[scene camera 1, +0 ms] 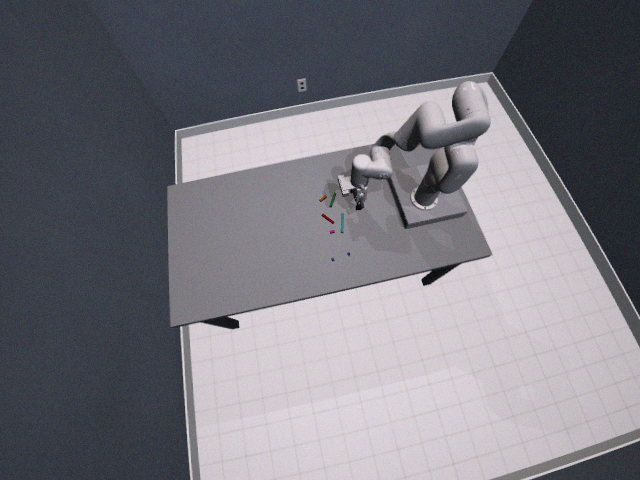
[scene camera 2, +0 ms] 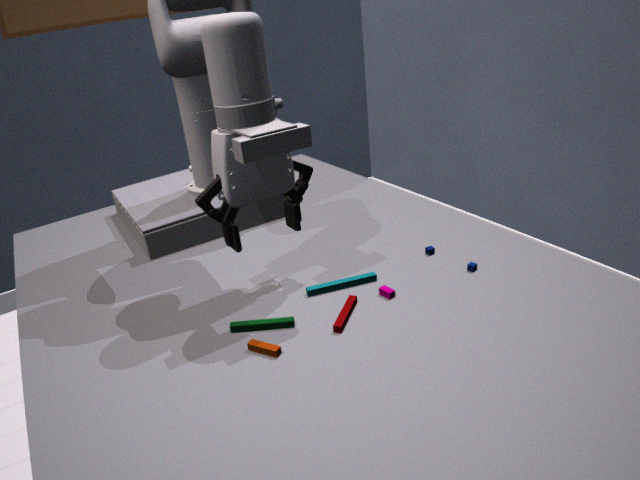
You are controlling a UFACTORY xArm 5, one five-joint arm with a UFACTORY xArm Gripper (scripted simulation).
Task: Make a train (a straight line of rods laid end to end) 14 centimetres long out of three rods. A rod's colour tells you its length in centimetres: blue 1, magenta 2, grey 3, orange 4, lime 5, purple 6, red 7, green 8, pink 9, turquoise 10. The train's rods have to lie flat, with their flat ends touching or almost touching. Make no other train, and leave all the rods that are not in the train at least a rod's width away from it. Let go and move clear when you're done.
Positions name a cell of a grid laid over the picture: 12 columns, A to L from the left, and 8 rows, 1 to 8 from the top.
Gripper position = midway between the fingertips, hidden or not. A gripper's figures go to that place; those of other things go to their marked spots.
Labels:
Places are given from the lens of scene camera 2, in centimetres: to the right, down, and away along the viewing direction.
gripper (scene camera 2: E4): -8, 0, 69
green rod (scene camera 2: F6): -4, 10, 60

